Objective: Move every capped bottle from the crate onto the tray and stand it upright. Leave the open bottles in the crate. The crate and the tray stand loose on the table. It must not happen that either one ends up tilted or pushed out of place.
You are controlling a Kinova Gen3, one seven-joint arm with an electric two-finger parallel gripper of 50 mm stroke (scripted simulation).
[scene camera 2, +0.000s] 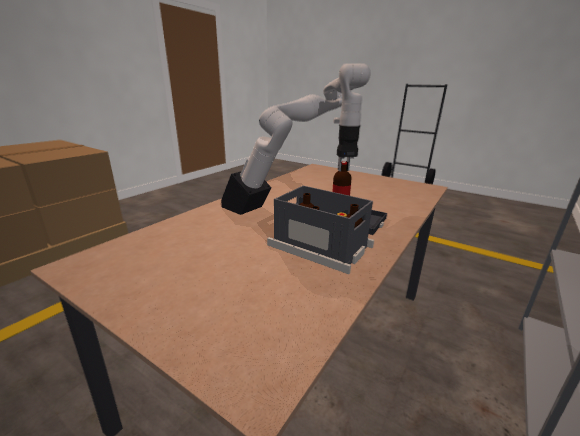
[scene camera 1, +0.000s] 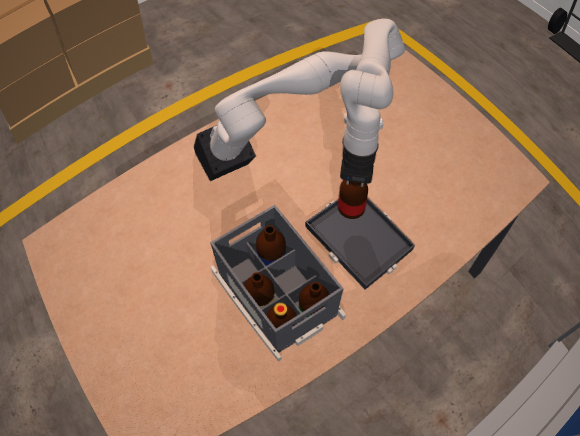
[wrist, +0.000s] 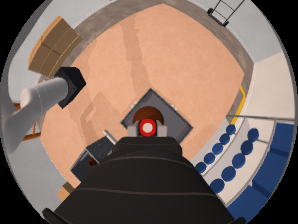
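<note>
You'd see the gripper in the pictures, and it's there in scene camera 2 and in the wrist view as well. There's a grey crate in the pictures too, and a dark tray.
</note>
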